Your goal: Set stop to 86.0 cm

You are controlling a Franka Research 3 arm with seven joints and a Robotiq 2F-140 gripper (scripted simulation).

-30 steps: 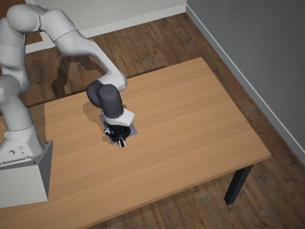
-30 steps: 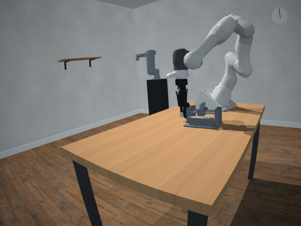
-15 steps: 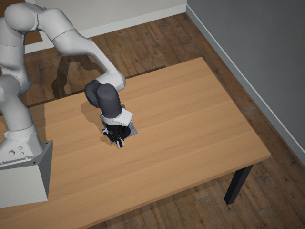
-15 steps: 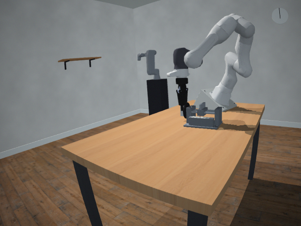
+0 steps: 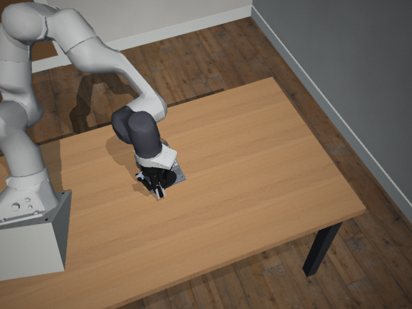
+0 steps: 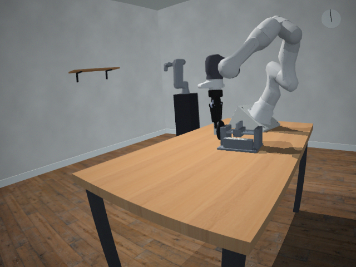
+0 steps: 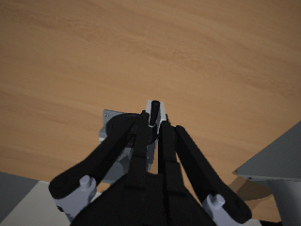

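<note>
The black handwheel lies 20 mm to the left of my hand, 10 mm below it and 10 mm ahead of it. From my hand the other things lie so: sliding stop block (140 mm to the left, 50 mm ahead, 10 mm above).
</note>
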